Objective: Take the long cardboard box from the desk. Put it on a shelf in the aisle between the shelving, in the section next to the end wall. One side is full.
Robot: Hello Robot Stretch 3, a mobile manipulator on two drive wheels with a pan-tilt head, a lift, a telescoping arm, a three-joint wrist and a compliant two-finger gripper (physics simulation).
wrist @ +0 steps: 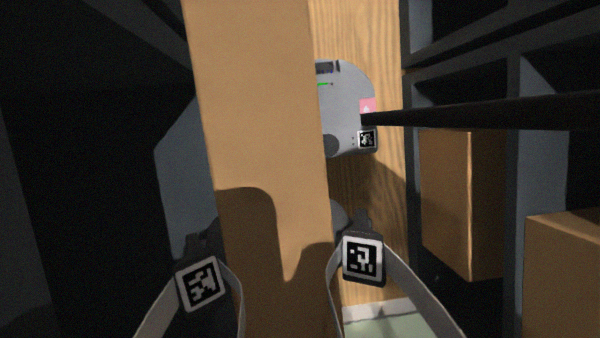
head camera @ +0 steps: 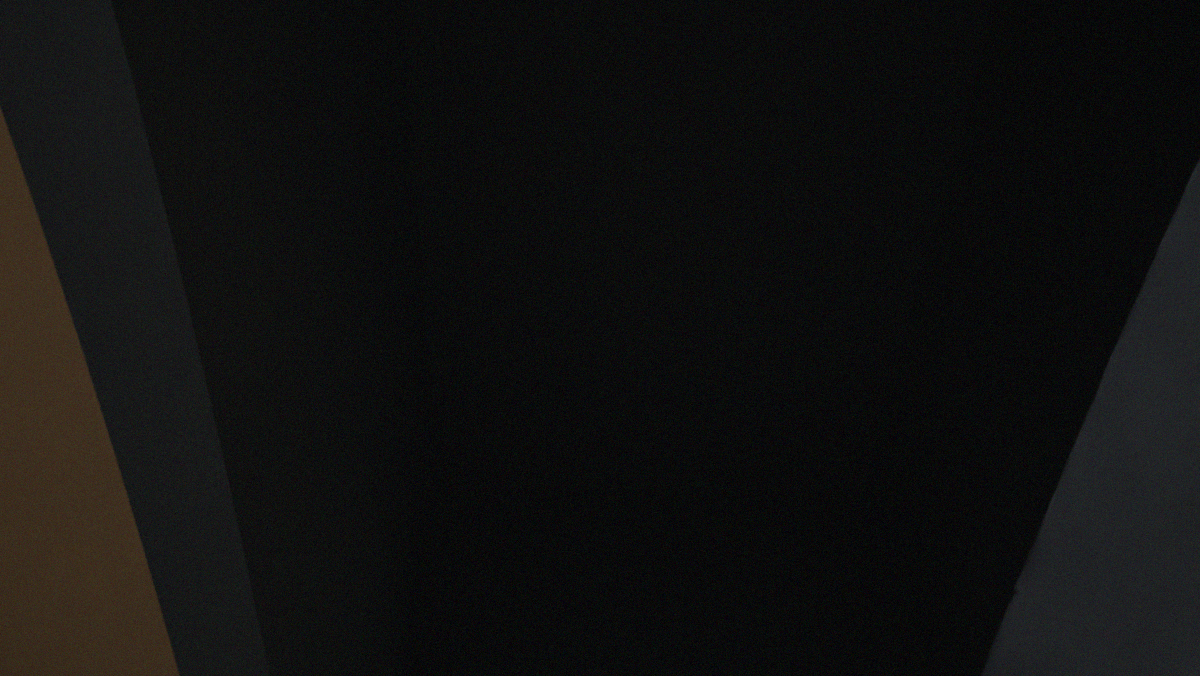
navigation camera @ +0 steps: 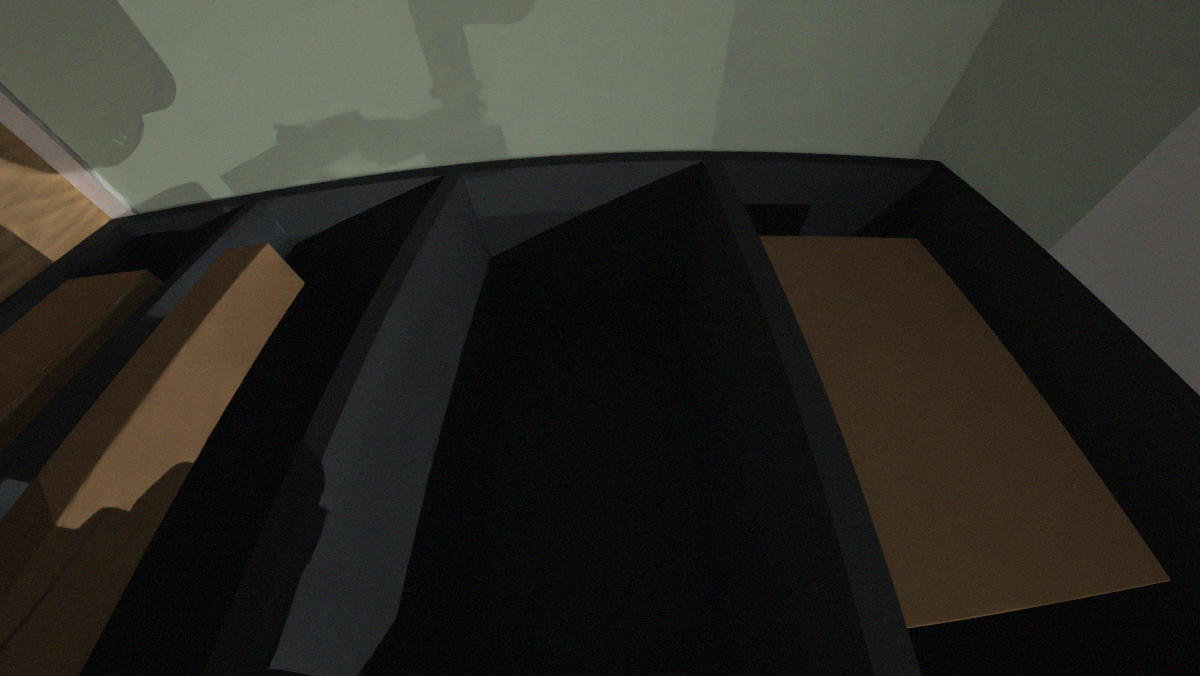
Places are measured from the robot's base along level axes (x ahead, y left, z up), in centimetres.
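Where they show: gripper, fingertip midpoint: (wrist: 279,227).
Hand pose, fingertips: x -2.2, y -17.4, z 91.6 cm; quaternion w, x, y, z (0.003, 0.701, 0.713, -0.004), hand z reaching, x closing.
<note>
Each offset is from my fingertips to the centre of the thing. Level surfaces: height alone.
The long cardboard box (navigation camera: 209,361) (wrist: 260,110) is between the fingers of my gripper (wrist: 279,227), which is shut on it. In the wrist view it runs from the top edge to the bottom, above floor level. In the navigation view it slants at the left, in front of the dark shelving (navigation camera: 807,403), one end toward the green end wall (navigation camera: 587,83). A dark compartment (navigation camera: 621,403) lies right of a lit grey panel @(dz +7.5 cm) (navigation camera: 394,369); its depth is too dark to make out. The gripper does not show in the head and navigation views.
A large cardboard box @(dx +27.4, dy -27.2, dz +66.7 cm) (navigation camera: 948,419) fills much of the right compartment; another @(dx +29.8, dy -27.2, dz -70.4 cm) (navigation camera: 58,327) is at far left. In the wrist view, boxes (wrist: 445,200) (wrist: 565,280) stand in the right shelving (wrist: 511,200), and my base (wrist: 347,110) is on the wooden floor @(dz -91.5 cm) (wrist: 355,30).
</note>
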